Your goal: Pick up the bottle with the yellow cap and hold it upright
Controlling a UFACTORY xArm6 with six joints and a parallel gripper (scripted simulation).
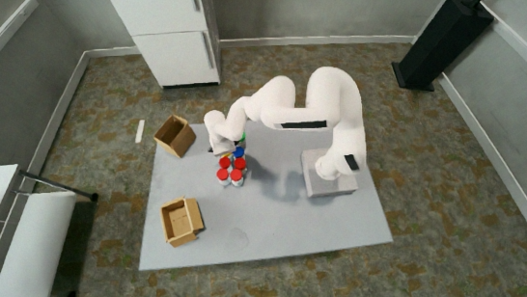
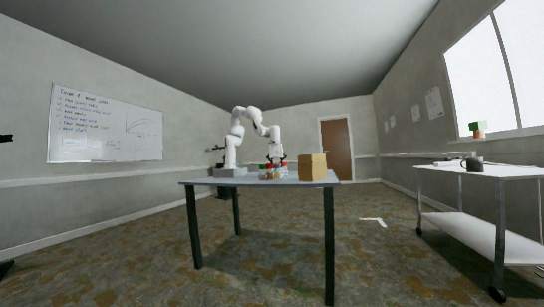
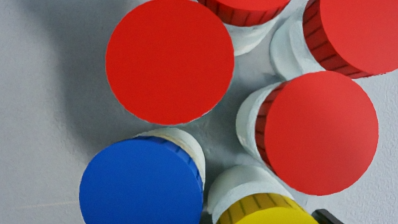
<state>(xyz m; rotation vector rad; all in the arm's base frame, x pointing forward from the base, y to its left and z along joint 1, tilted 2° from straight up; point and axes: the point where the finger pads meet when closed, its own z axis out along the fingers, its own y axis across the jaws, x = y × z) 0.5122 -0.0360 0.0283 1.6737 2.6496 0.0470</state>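
The red-capped bottle is 60 mm to the left of my hand, 50 mm below it and 10 mm behind it. Also, from my hand: green-capped bottle 90 mm to the right, 60 mm behind, 50 mm below.
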